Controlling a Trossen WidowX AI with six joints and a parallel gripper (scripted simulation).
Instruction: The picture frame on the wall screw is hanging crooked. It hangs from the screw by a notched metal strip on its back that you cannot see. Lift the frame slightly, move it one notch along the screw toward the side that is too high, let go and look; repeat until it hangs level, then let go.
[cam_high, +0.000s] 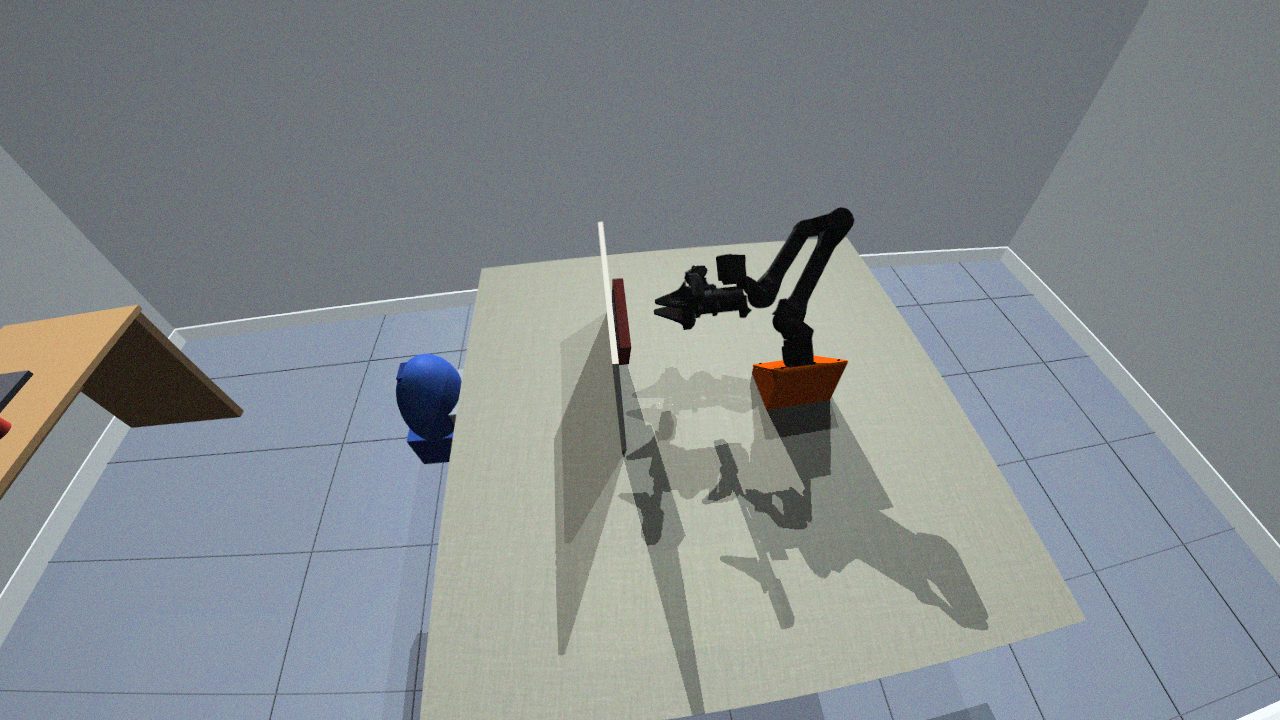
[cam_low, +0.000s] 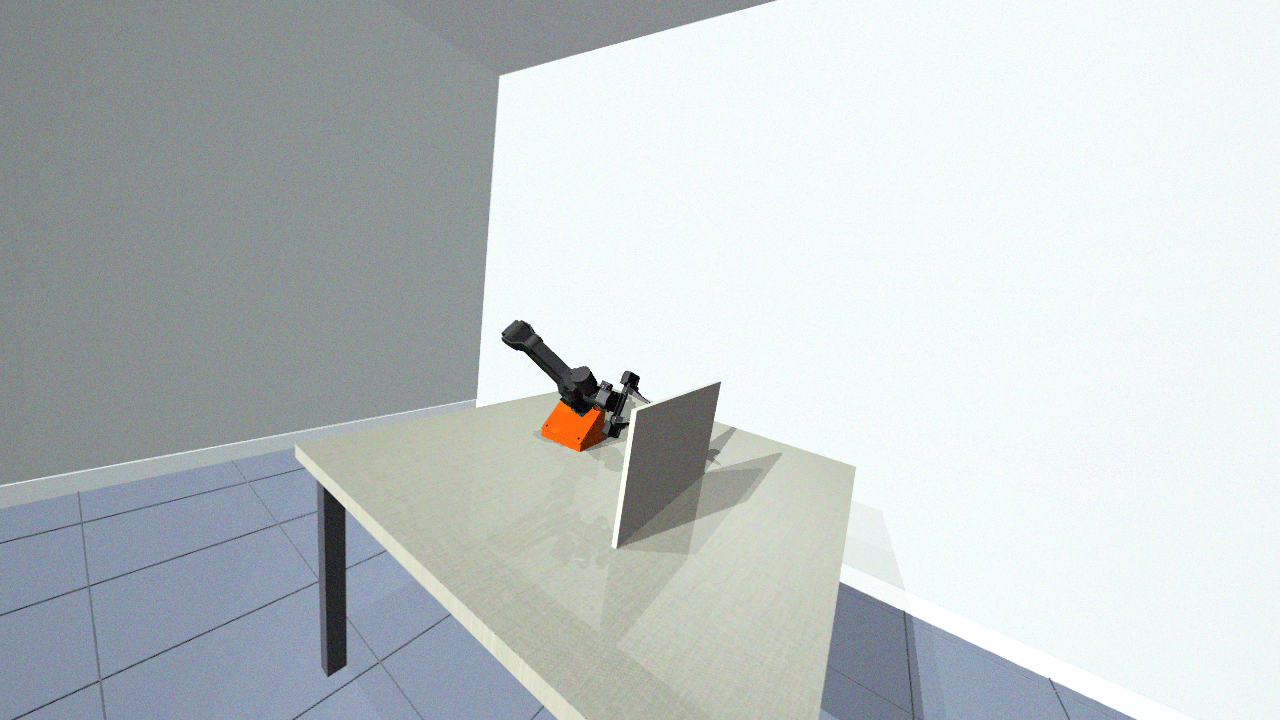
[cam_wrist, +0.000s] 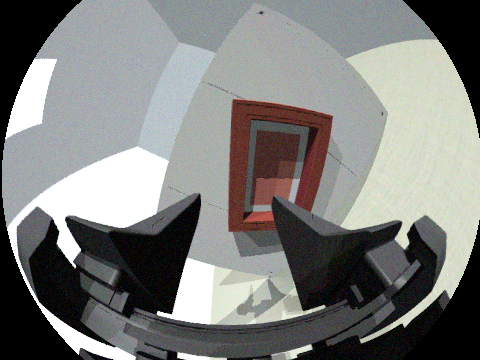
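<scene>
The dark red picture frame is 90 mm ahead of my gripper tip and 50 mm below it. The rest, counted from my gripper tip: white wall panel: 100 mm ahead, 10 mm to the left, 70 mm below.
</scene>
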